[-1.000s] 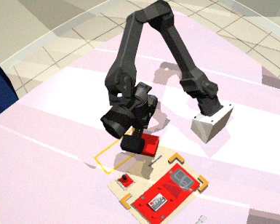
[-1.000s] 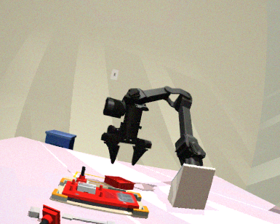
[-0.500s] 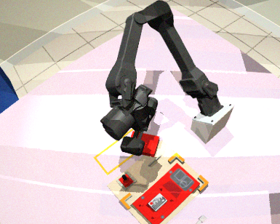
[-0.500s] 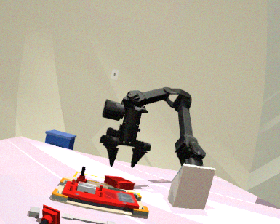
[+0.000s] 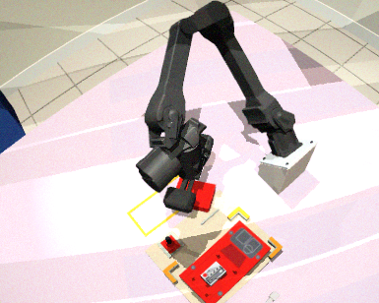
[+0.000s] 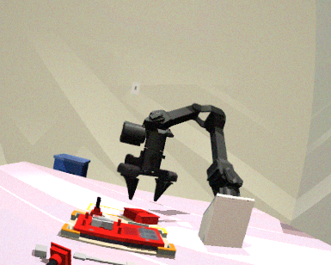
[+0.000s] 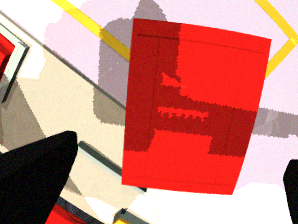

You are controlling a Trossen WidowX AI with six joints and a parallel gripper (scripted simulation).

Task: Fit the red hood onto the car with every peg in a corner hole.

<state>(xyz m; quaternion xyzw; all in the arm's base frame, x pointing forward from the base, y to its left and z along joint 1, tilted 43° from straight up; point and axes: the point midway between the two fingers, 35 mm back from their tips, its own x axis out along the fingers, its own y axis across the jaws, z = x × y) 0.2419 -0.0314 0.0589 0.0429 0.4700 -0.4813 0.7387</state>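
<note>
Right now my gripper tip is 5 cm above the red hood. Round my gripper tip: grey engine block: 21 cm to the left, 7 cm ahead, 4 cm below.
</note>
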